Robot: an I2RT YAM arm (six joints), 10 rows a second.
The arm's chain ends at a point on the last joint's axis. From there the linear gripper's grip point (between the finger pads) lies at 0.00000 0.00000 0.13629 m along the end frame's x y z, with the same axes.
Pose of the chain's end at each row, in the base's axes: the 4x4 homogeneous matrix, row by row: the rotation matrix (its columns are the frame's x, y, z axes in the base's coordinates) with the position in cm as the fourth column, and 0 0 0 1 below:
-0.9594 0.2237 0.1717 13.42; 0.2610 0.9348 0.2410 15.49; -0.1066 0.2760 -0.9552 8.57; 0 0 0 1
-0.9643 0.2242 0.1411 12.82; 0.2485 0.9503 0.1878 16.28; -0.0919 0.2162 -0.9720 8.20; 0 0 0 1
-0.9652 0.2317 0.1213 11.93; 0.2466 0.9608 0.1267 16.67; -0.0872 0.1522 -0.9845 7.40; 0 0 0 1
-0.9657 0.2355 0.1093 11.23; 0.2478 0.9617 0.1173 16.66; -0.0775 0.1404 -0.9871 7.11; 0 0 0 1
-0.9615 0.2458 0.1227 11.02; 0.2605 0.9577 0.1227 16.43; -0.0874 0.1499 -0.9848 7.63; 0 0 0 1
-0.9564 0.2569 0.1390 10.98; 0.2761 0.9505 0.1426 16.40; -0.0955 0.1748 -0.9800 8.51; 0 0 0 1
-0.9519 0.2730 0.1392 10.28; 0.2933 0.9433 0.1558 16.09; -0.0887 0.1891 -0.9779 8.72; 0 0 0 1
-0.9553 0.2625 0.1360 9.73; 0.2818 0.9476 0.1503 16.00; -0.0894 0.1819 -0.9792 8.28; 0 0 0 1
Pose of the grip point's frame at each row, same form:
-0.9594 0.2237 0.1717 15.76; 0.2610 0.9348 0.2410 18.77; -0.1066 0.2760 -0.9552 -4.45; 0 0 0 1
-0.9643 0.2242 0.1411 14.74; 0.2485 0.9503 0.1878 18.84; -0.0919 0.2162 -0.9720 -5.05; 0 0 0 1
-0.9652 0.2317 0.1213 13.58; 0.2466 0.9608 0.1267 18.40; -0.0872 0.1522 -0.9845 -6.02; 0 0 0 1
-0.9657 0.2355 0.1093 12.72; 0.2478 0.9617 0.1173 18.26; -0.0775 0.1404 -0.9871 -6.34; 0 0 0 1
-0.9615 0.2458 0.1227 12.69; 0.2605 0.9577 0.1227 18.10; -0.0874 0.1499 -0.9848 -5.79; 0 0 0 1
-0.9564 0.2569 0.1390 12.87; 0.2761 0.9505 0.1426 18.34; -0.0955 0.1748 -0.9800 -4.85; 0 0 0 1
-0.9519 0.2730 0.1392 12.18; 0.2933 0.9433 0.1558 18.21; -0.0887 0.1891 -0.9779 -4.61; 0 0 0 1
-0.9553 0.2625 0.1360 11.58; 0.2818 0.9476 0.1503 18.05; -0.0894 0.1819 -0.9792 -5.07; 0 0 0 1

